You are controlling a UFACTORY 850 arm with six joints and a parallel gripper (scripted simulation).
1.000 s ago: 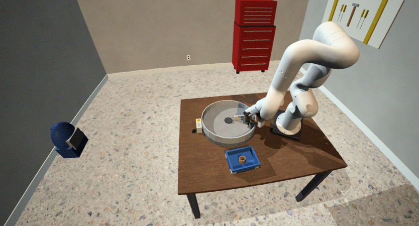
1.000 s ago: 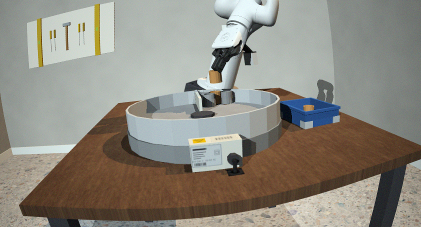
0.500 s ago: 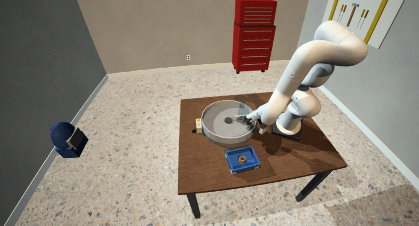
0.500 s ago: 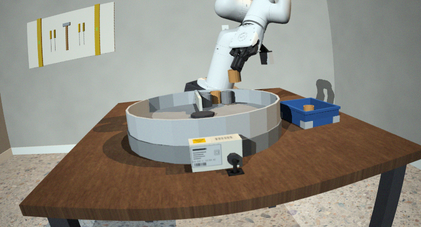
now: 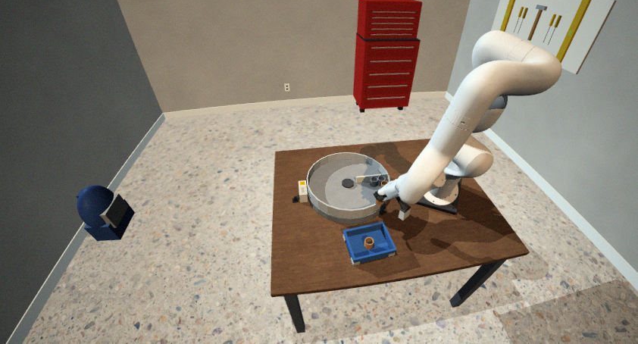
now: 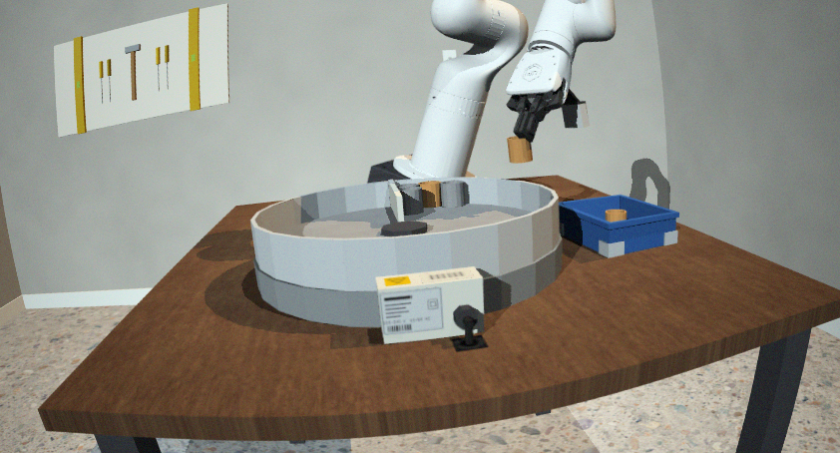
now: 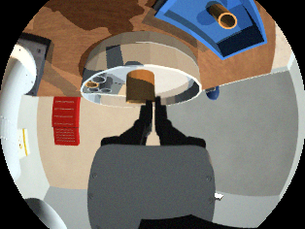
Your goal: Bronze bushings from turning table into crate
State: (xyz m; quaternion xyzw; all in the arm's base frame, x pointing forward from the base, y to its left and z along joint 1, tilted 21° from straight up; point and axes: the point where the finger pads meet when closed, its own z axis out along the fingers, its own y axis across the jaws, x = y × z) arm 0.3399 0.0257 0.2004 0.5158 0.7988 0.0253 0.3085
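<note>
Now: the blue crate 160 mm below my hand, 130 mm to the left of it and 70 mm ahead of it. From my hand the other things lie so: grey turning table 210 mm to the right, 130 mm below, 80 mm ahead.
</note>
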